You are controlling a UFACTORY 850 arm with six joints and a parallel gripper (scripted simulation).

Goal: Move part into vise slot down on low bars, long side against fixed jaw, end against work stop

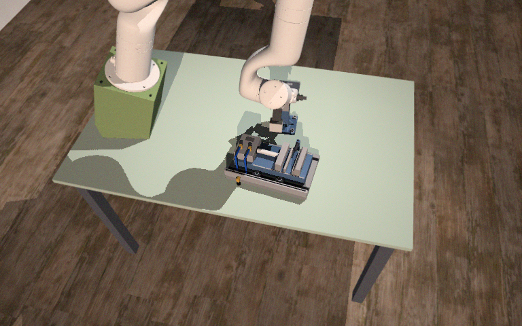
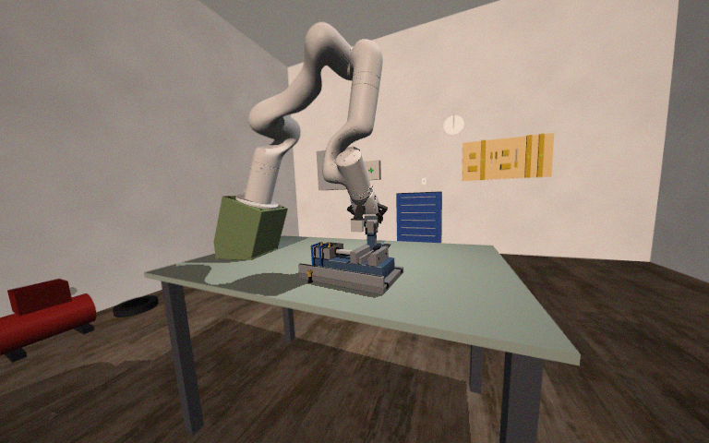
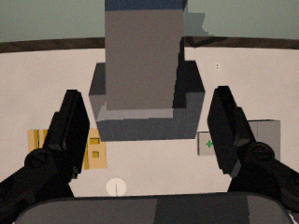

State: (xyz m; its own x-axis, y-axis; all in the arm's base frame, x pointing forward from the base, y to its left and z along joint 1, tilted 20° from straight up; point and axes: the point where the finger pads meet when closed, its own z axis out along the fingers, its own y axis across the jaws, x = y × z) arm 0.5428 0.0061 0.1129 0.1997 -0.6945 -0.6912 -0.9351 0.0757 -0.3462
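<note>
My gripper is now 2 cm to the right of the part and 2 cm above it. From my hand the other things lie so: white rod 20 cm to the right, 9 cm below, 4 cm behind; then blue post 11 cm below, 1 cm to the left; then work stop 17 cm to the right, 8 cm below, 6 cm ahead.
</note>
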